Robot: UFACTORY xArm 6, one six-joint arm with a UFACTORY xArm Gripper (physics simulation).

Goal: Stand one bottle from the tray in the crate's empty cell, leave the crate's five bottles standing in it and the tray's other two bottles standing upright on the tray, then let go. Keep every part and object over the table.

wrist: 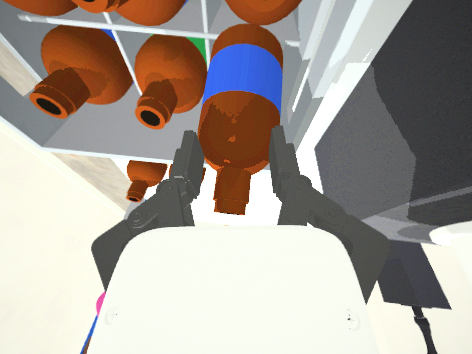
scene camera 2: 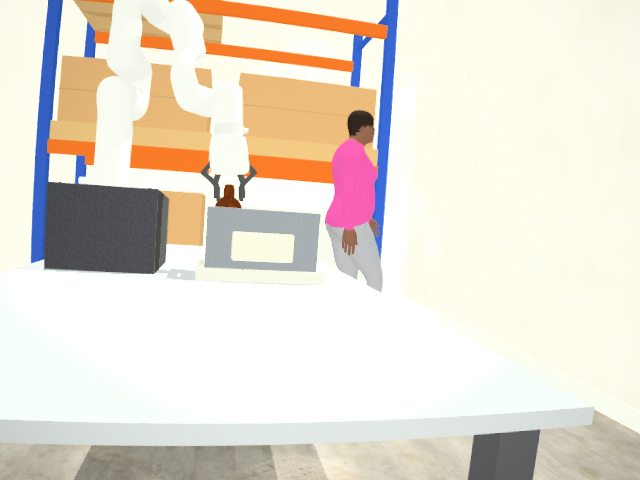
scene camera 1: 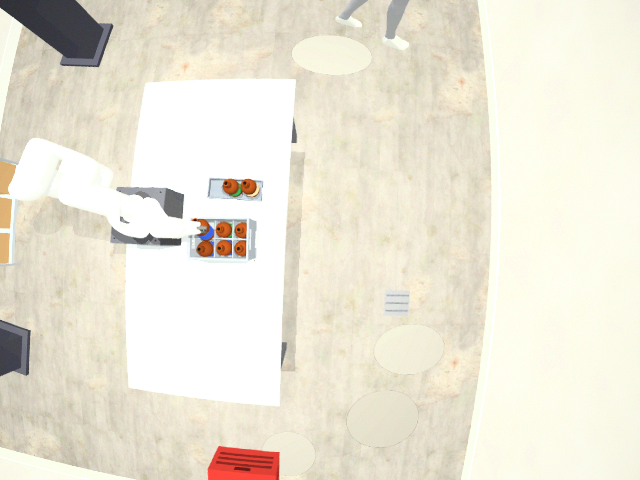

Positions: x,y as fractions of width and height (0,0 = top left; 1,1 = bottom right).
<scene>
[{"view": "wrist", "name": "my gripper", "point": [0.50,0.40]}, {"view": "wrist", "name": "blue-labelled brown bottle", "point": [0.51,0.30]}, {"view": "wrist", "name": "cream-labelled bottle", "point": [0.30,0.49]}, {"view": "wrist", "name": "blue-labelled brown bottle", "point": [0.18,0.18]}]
</scene>
